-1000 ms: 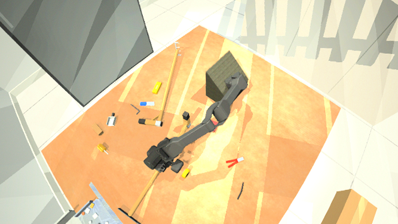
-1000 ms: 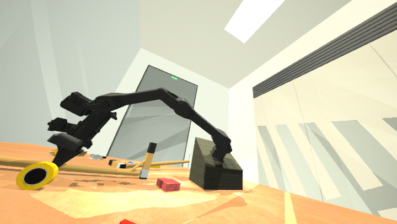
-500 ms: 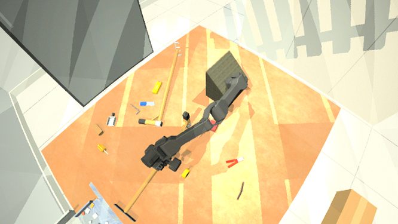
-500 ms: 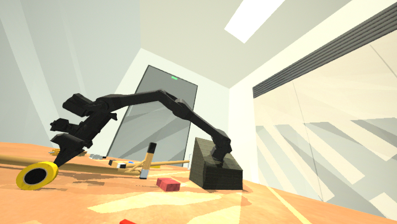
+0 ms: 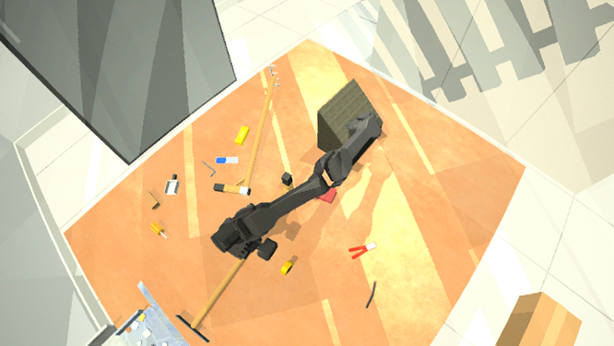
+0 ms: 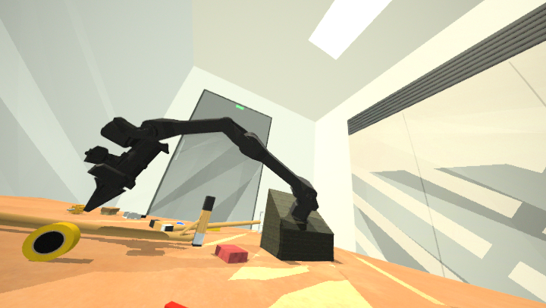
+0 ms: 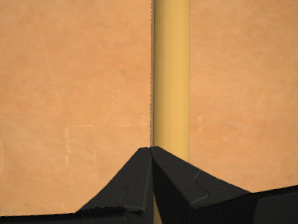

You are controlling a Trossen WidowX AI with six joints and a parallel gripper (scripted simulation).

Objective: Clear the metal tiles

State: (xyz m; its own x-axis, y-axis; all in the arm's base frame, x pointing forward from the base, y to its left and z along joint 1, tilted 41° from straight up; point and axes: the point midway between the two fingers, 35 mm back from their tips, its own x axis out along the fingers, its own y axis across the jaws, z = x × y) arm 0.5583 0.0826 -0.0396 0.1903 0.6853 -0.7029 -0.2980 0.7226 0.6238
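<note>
Right now the long scraper is 20 mm ahead of my gripper tip, 10 mm to the right of it and 10 mm above it. From my gripper tip the other things lie so: yellow screwdriver: 320 mm to the right, 210 mm ahead, 40 mm below; then red block: 340 mm behind, 40 mm below, 20 mm to the left; then yellow tape roll: 120 mm to the left, 50 mm behind, 30 mm below.
</note>
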